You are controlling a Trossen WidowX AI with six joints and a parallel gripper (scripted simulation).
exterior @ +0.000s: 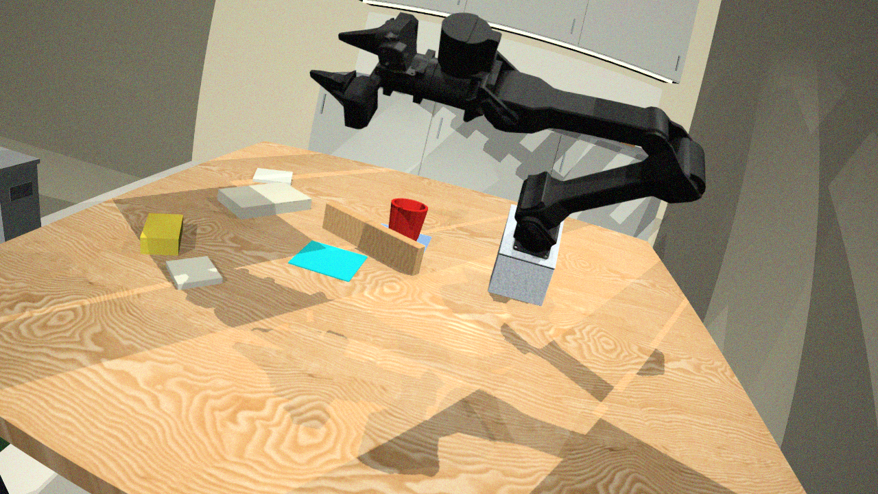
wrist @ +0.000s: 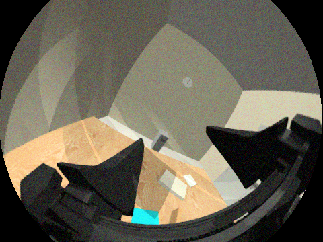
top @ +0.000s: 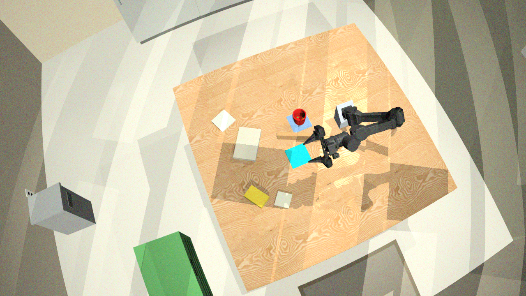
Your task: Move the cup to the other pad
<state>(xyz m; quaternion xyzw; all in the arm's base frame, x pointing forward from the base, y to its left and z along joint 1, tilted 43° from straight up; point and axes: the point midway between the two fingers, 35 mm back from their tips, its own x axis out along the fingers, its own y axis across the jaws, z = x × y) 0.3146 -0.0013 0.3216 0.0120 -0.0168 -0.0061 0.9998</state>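
My gripper tip is now 100 mm past the red cup, 320 mm to the left of it and 310 mm above it. Also, from my gripper tip: yellow block 260 mm ahead, 10 mm to the left, 340 mm below; then cyan pad 20 mm behind, 130 mm to the right, 360 mm below; then low wooden wall 60 mm behind, 220 mm to the right, 330 mm below.
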